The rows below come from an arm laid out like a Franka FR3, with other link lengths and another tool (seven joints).
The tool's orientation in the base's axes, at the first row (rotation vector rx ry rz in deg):
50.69 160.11 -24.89
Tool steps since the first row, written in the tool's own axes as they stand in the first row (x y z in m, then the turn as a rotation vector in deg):
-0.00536 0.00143 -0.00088 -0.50 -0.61 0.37
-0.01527 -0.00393 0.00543 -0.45 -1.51 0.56
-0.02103 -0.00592 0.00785 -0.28 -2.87 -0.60
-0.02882 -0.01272 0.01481 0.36 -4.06 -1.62
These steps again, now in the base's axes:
0.00509 -0.00145 0.00187 0.08 -0.86 -0.09
0.01047 -0.01298 -0.00036 -0.47 -1.60 -0.08
0.01415 -0.01839 -0.00073 -1.50 -2.19 1.27
0.01702 -0.03013 -0.00380 -2.79 -2.45 2.33

